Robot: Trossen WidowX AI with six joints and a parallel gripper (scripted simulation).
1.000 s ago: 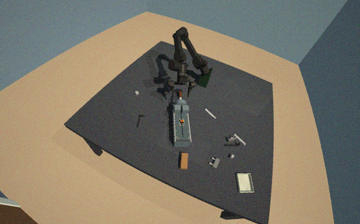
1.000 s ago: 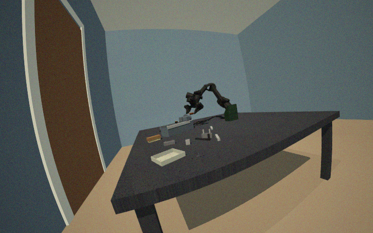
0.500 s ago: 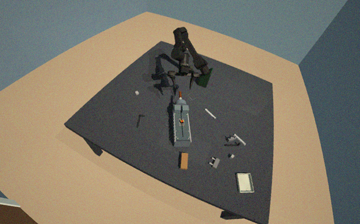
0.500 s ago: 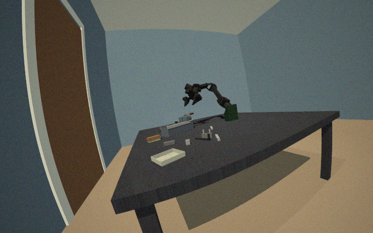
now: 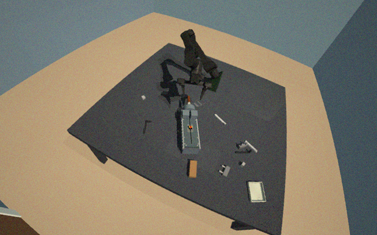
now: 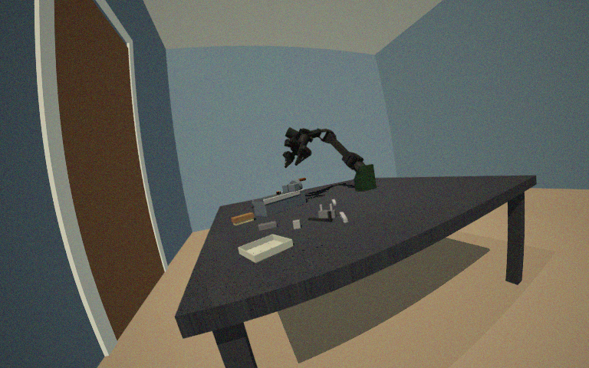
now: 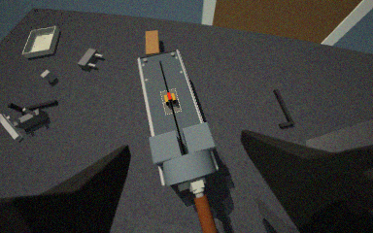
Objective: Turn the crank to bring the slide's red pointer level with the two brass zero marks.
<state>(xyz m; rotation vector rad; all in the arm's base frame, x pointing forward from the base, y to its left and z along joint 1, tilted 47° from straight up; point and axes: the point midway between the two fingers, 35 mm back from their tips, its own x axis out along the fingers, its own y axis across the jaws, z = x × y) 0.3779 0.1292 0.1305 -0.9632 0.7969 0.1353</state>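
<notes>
Now: gripper tip 9 cm above the crank, 5 cm past it and 3 cm to the left of it. From my gripper tip the other things lie so: orange crank handle 8 cm below, 6 cm behind, 4 cm to the right; red pointer 12 cm below, 9 cm ahead, 6 cm to the left; orange block 27 cm ahead, 19 cm to the left, 19 cm below.
</notes>
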